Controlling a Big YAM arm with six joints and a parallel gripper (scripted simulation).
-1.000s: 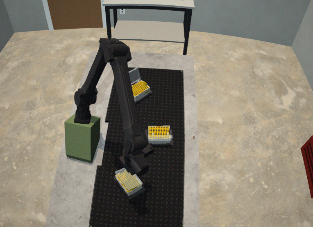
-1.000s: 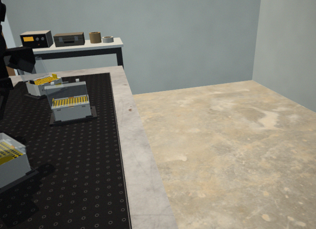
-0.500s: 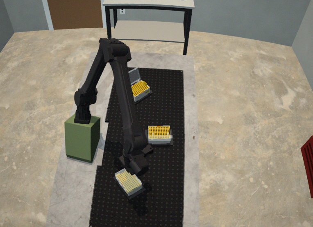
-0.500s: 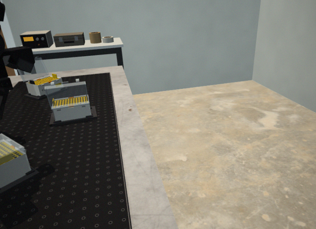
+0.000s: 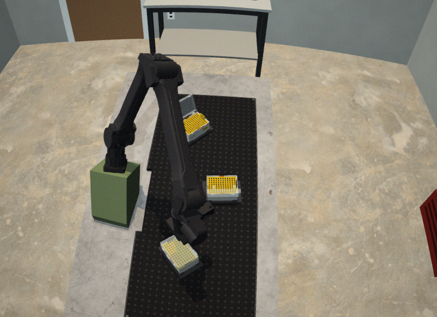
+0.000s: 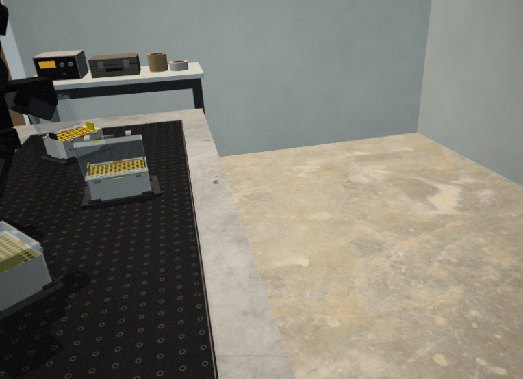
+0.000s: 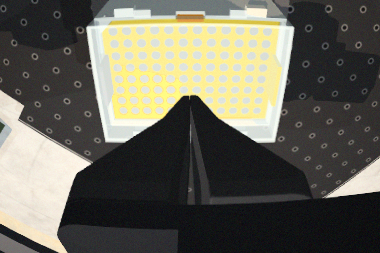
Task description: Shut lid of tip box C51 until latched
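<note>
The yellow tip rack is 8 cm below my hand, 2 cm to the right of it and 2 cm behind it. Round my hand: tip box lid (21 cm to the left, 14 cm ahead, 4 cm below).
</note>
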